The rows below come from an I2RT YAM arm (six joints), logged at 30 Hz.
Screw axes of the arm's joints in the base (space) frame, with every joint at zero. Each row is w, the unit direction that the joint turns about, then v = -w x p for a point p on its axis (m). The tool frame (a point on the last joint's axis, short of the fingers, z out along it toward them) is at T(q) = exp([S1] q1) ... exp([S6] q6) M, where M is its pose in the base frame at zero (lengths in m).
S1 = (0, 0, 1, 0.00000, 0.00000, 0.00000)
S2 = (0, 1, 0, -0.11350, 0.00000, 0.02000)
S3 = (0, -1, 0, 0.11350, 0.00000, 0.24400)
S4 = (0, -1, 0, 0.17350, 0.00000, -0.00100)
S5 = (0, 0, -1, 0.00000, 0.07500, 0.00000)
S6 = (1, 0, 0, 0.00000, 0.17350, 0.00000)
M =
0 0 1 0.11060
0 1 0 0.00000
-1 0 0 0.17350
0 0 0 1
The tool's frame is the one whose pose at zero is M.
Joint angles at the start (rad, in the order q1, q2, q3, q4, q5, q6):
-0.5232 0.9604 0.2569 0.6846 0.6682 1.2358
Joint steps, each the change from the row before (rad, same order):
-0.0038 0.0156 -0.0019 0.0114 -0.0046 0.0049
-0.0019 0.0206 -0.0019 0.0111 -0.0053 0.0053
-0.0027 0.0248 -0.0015 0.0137 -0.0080 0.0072
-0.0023 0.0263 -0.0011 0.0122 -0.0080 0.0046
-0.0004 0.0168 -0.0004 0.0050 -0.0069 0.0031
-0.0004 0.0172 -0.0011 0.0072 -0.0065 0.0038
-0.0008 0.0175 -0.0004 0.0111 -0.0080 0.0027
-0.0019 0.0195 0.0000 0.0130 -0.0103 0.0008
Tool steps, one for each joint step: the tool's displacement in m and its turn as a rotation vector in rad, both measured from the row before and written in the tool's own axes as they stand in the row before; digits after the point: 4 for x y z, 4 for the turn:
0.0011 -0.0019 0.0015 0.0043 0.0023 0.0012
0.0020 -0.0026 0.0017 0.0075 0.0061 -0.0017
0.0023 -0.0029 0.0021 0.0079 0.0082 -0.0004
0.0025 -0.0032 0.0022 0.0098 0.0092 -0.0045
0.0019 -0.0022 0.0013 0.0073 0.0092 -0.0042
0.0019 -0.0022 0.0013 0.0067 0.0085 -0.0027
0.0017 -0.0017 0.0014 0.0031 0.0085 -0.0012
0.0017 -0.0018 0.0017 0.0027 0.0096 -0.0028

